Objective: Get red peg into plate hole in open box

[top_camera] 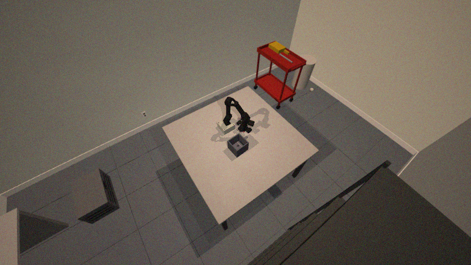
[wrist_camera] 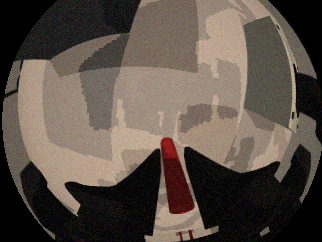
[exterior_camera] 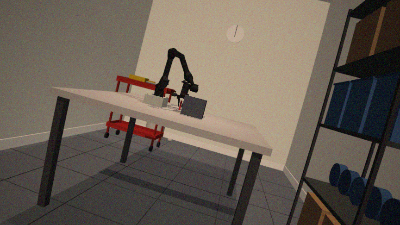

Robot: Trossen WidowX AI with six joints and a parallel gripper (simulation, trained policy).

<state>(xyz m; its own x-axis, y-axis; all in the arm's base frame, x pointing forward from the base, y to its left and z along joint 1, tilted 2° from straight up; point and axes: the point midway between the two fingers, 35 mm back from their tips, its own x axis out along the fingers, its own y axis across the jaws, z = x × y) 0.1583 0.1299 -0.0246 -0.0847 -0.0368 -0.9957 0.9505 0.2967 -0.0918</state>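
The grey plate is 160 mm ahead of my gripper tip, 170 mm to the right of it and 20 mm above it. The rest, counted from my gripper tip: red peg: 20 mm above.
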